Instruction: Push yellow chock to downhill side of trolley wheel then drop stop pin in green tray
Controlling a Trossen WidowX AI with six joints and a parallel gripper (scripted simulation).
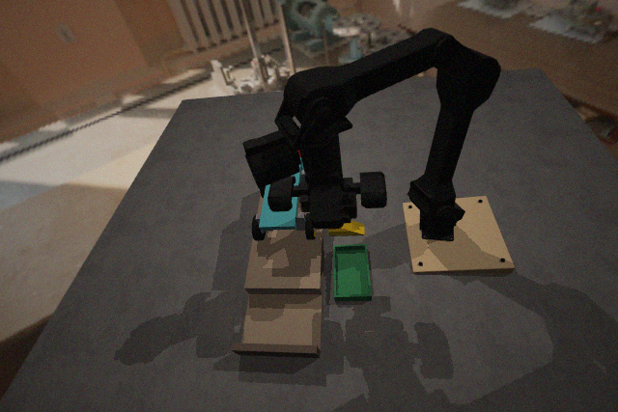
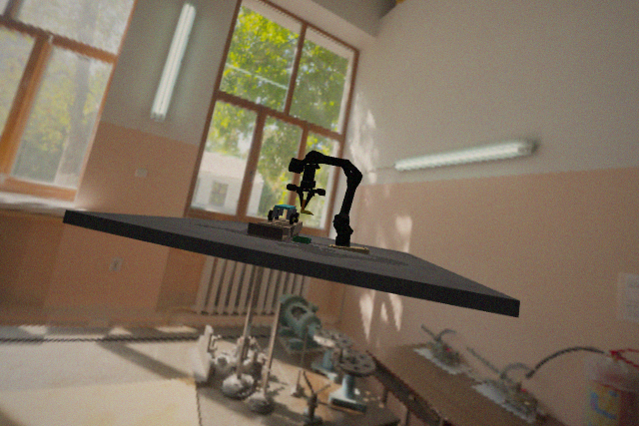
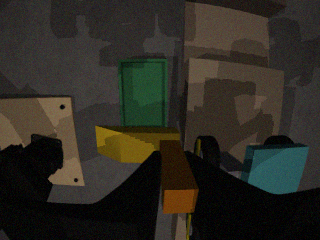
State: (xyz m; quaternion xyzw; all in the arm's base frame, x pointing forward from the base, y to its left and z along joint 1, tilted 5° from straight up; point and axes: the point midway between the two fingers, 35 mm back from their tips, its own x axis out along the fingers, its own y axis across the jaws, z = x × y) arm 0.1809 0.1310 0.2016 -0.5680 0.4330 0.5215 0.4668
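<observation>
The red-headed stop pin lies 120 mm ahead of my gripper tip, 190 mm to the right of it and 30 mm below it. Round my gripper tip: green tray: 30 mm behind, 10 mm to the left, 170 mm below; yellow chock: 20 mm behind, 10 mm below; trolley: 120 mm ahead, 70 mm to the right, 50 mm below.
</observation>
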